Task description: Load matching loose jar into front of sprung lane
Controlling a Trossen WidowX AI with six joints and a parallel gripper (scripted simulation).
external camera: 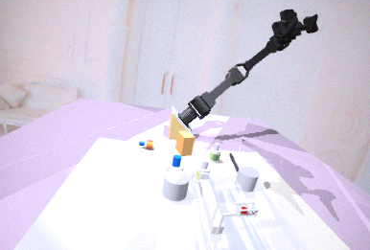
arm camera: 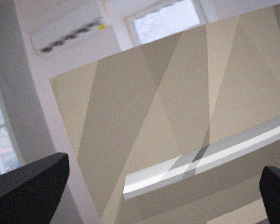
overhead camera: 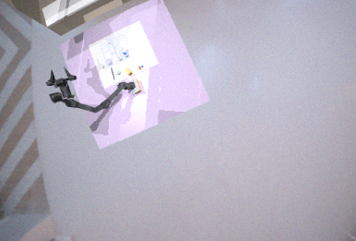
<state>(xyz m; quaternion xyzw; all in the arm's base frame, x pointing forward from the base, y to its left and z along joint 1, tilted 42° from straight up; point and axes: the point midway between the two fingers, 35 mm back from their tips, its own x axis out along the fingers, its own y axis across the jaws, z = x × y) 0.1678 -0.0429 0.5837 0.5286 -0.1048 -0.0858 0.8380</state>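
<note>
The dark rod lies 54 cm below my gripper tip, 17 cm to the right of it and 3 cm ahead of it. From my gripper tip the other things lie so: tan box (51 cm below, 34 cm to the right, 3 cm behind); clear lane (53 cm below, 29 cm ahead, 27 cm to the right).
</note>
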